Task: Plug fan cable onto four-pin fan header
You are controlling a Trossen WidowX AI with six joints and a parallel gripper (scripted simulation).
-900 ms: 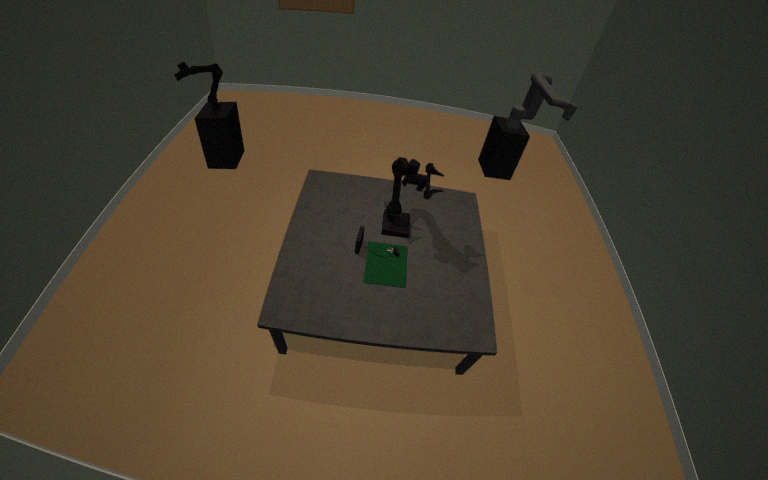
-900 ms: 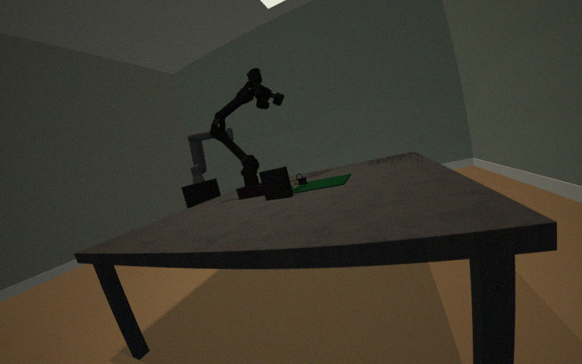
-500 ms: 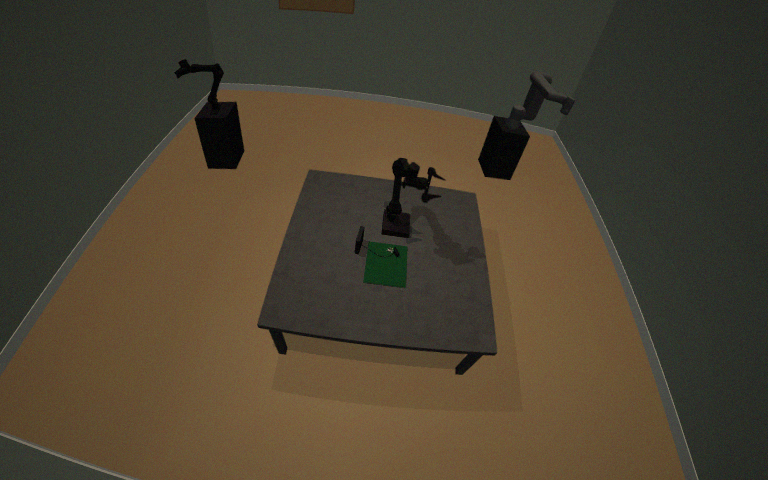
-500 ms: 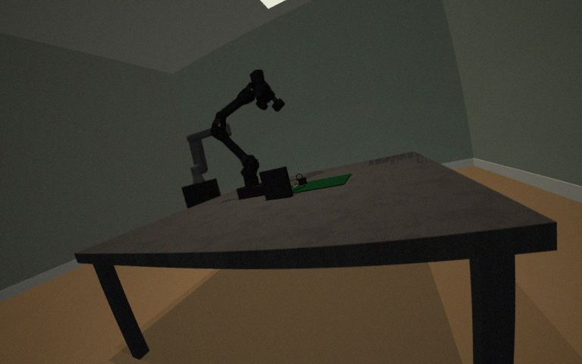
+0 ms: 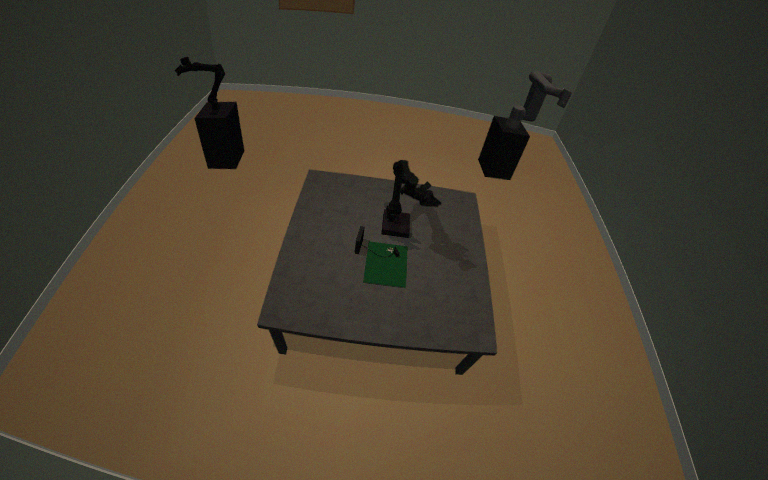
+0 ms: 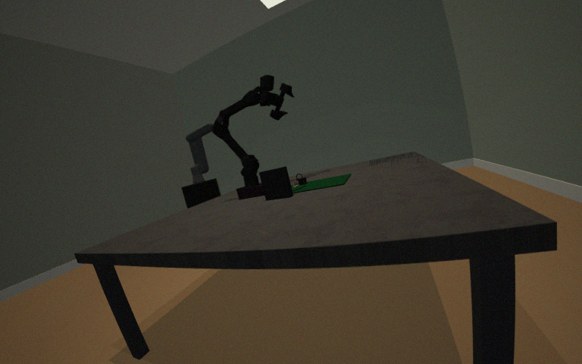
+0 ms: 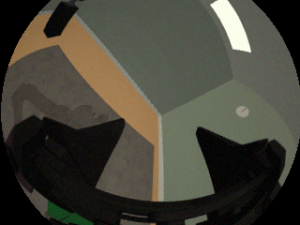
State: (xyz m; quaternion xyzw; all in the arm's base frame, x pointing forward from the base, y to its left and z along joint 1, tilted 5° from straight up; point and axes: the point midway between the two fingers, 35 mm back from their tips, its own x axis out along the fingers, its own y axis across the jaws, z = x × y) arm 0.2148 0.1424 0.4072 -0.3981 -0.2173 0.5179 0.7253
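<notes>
My gripper tip is now 41 cm above the dark plug, 17 cm to the left of it and 1 cm short of it. Also, from my gripper tip: green board (44 cm below, 23 cm to the right, 8 cm ahead); black fan (39 cm to the right, 37 cm below, 4 cm behind).
</notes>
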